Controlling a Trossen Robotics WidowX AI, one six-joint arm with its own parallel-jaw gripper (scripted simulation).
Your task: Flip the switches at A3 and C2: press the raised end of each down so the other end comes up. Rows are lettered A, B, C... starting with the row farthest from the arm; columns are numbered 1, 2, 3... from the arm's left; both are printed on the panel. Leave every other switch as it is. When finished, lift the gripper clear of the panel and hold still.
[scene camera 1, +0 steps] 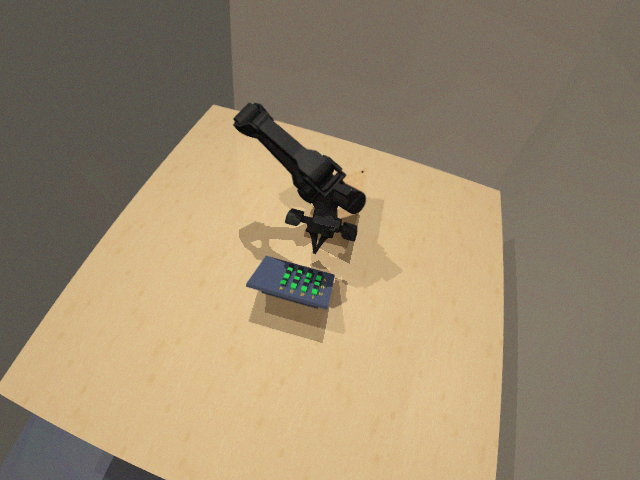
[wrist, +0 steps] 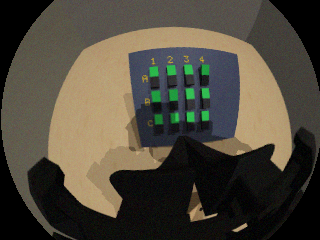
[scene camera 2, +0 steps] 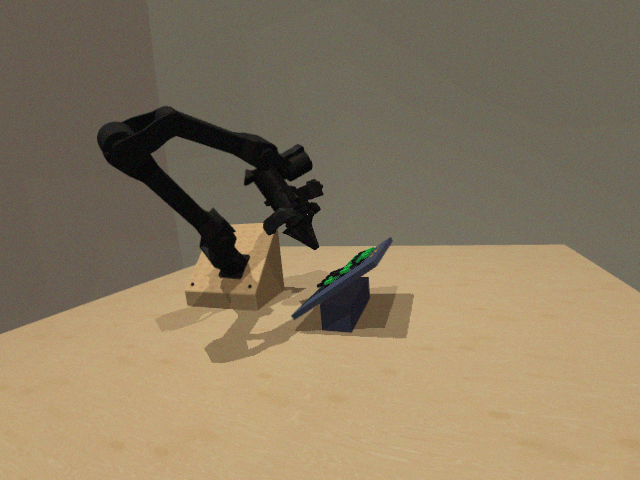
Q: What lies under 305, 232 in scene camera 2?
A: My gripper.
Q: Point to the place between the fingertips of my gripper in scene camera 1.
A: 314, 253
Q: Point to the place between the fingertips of my gripper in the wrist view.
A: At 182, 139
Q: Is my gripper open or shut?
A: Shut.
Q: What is my gripper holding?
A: Nothing.
